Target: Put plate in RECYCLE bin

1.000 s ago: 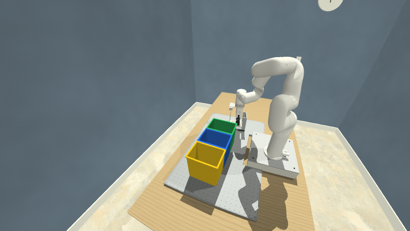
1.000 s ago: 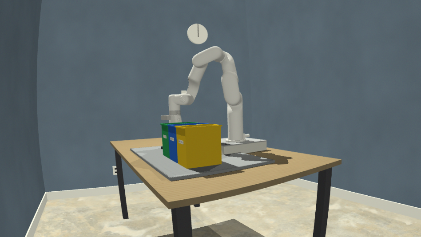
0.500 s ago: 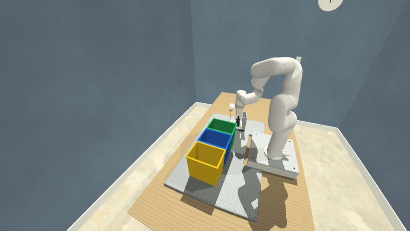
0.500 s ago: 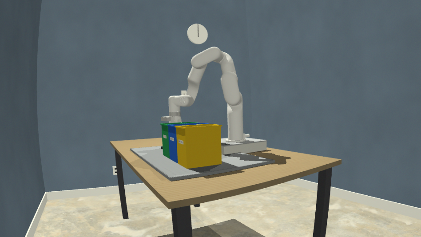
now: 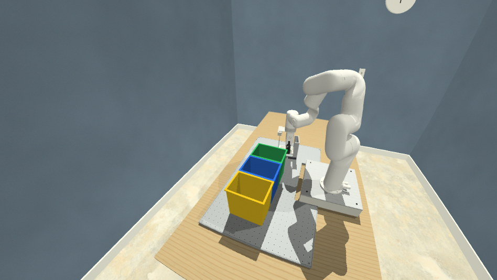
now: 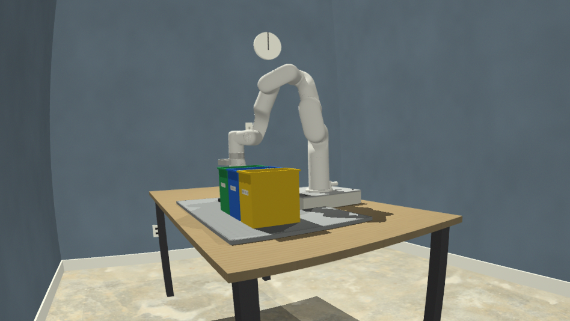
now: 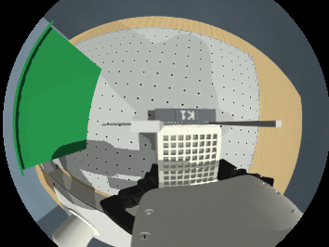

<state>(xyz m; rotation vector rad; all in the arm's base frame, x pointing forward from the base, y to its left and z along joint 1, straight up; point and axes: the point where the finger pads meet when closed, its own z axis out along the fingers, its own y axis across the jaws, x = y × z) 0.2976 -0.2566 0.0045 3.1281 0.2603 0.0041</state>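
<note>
Now: the white 96-well plate 1 cm below my hand. Round my hand: yellow bin: 52 cm to the left, 8 cm ahead, 4 cm above; then green bin: 26 cm to the left, 7 cm ahead, 4 cm above; then blue bin: 39 cm to the left, 7 cm ahead, 4 cm above.
</note>
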